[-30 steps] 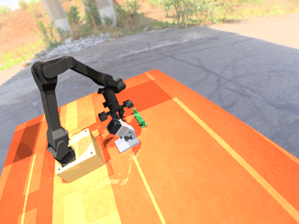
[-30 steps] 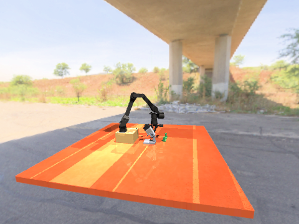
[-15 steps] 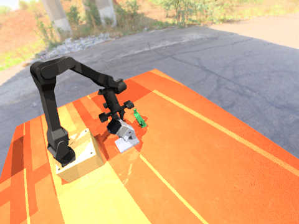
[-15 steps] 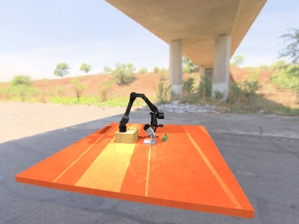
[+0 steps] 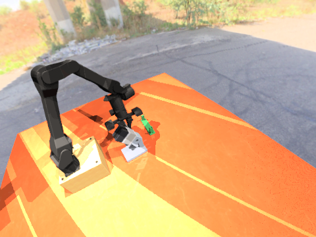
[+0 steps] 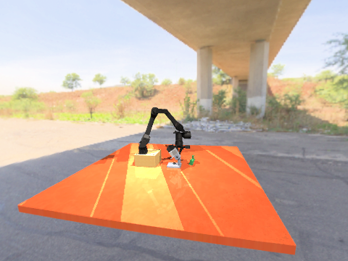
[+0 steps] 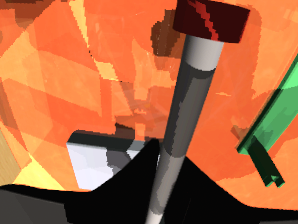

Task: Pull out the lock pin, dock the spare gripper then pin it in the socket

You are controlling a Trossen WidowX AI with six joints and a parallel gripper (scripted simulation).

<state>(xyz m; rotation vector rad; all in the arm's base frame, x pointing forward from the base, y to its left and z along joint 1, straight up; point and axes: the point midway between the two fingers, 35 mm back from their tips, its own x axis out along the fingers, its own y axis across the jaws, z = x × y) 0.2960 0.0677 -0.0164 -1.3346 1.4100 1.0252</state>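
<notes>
Right now my gripper tip is 80 mm to the left of the mount and 20 mm past it. From my gripper tip the other things lie so: green slanted bar (110 mm ahead, 30 mm below, 20 mm to the left); spare gripper (80 mm to the right, 70 mm above, 30 mm behind).
</notes>
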